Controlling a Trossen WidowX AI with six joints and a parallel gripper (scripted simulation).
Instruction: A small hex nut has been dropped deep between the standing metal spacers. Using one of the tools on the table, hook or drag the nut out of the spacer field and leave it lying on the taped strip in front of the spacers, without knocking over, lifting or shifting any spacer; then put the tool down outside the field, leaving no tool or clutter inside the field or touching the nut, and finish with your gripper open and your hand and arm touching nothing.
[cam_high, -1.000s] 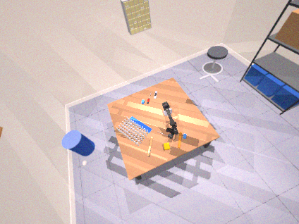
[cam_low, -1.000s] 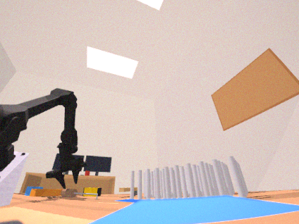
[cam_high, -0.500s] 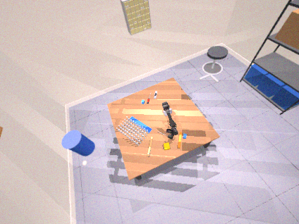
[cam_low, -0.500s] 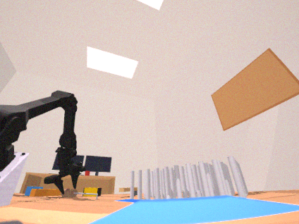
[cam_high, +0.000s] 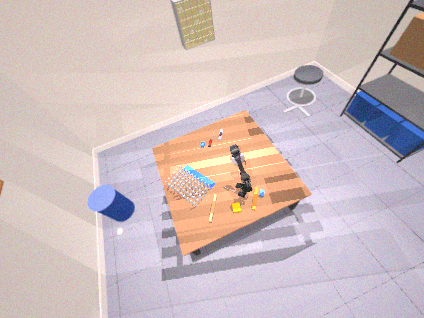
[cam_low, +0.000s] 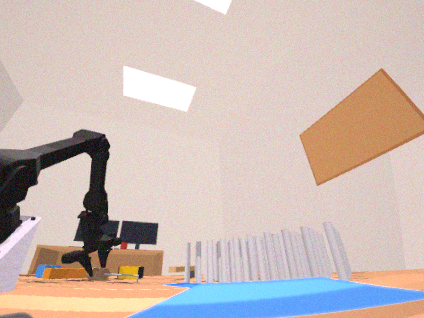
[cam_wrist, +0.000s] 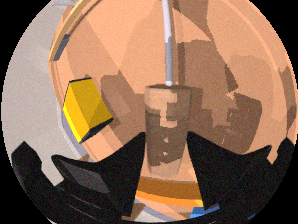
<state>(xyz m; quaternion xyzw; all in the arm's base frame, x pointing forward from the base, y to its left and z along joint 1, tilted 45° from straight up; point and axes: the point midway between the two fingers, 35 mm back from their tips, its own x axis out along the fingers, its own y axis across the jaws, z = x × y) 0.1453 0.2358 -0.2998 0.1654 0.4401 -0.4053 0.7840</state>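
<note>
The orange bar lies 80 mm behind my gripper tip and 80 mm to the left of it. Also, from my gripper tip: blue taped strip: 300 mm ahead, 420 mm to the right, 20 mm below.
</note>
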